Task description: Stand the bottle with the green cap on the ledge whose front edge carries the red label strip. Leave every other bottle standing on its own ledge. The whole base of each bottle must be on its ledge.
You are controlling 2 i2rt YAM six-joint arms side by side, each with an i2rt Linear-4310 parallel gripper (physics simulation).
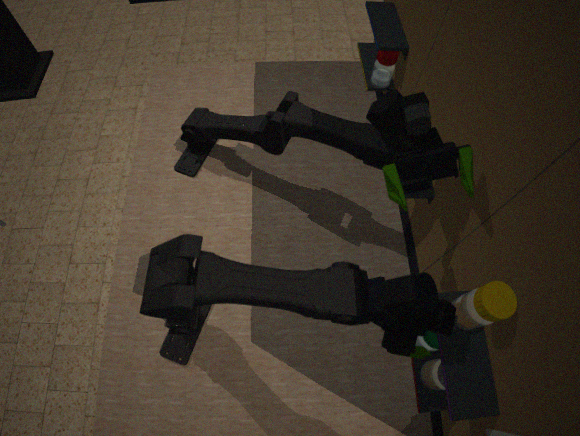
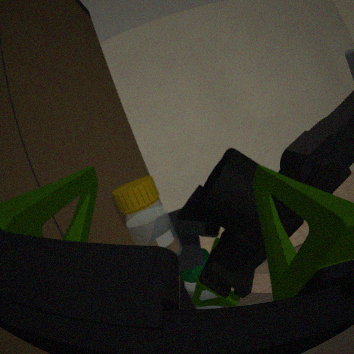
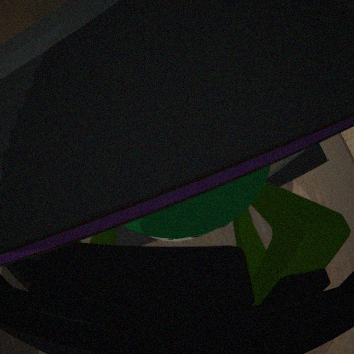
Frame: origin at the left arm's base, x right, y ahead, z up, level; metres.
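Where they show: left gripper, fingertip midpoint: (image 1: 439,201) (image 2: 174,174); right gripper, fingertip midpoint: (image 2: 200,290); left arm's base, link origin: (image 1: 200,148).
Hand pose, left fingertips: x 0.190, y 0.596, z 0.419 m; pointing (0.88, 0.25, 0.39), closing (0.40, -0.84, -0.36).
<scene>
Each offset is from my left fingertips to the centre of the thing.
The bottle with the green cap @[dy +0.104, dx +0.138, dz -0.211 m] (image 1: 431,341) (image 2: 195,270) (image 3: 200,215) stands at the ledge with the red label strip @[dy +0.137, dx +0.166, dz -0.269 m] (image 1: 426,402), under the purple-edged ledge @[dy +0.137, dx +0.166, dz -0.130 m] (image 1: 472,385) (image 3: 165,125), which hides part of it. Its base is hidden, so I cannot tell whether it is wholly on the ledge. My right gripper (image 2: 200,290) (image 3: 175,174) is partly open, its fingers on either side of this bottle without gripping it. Another white bottle @[dy +0.148, dx +0.196, dz -0.211 m] (image 1: 433,375) stands beside it on the red-strip ledge. My left gripper (image 1: 438,200) (image 2: 174,174) is wide open and empty, away from the bottles.
A bottle with a yellow cap @[dy +0.122, dx +0.104, dz -0.071 m] (image 1: 495,301) (image 2: 136,195) stands beside the right gripper's wrist, near the purple-edged ledge. A bottle with a red cap @[dy -0.157, dx -0.501, dz -0.211 m] (image 1: 384,72) is on a ledge @[dy -0.186, dx -0.566, dz -0.269 m] (image 1: 367,52) at the top, below another dark ledge @[dy -0.186, dx -0.566, dz -0.130 m] (image 1: 387,27).
</scene>
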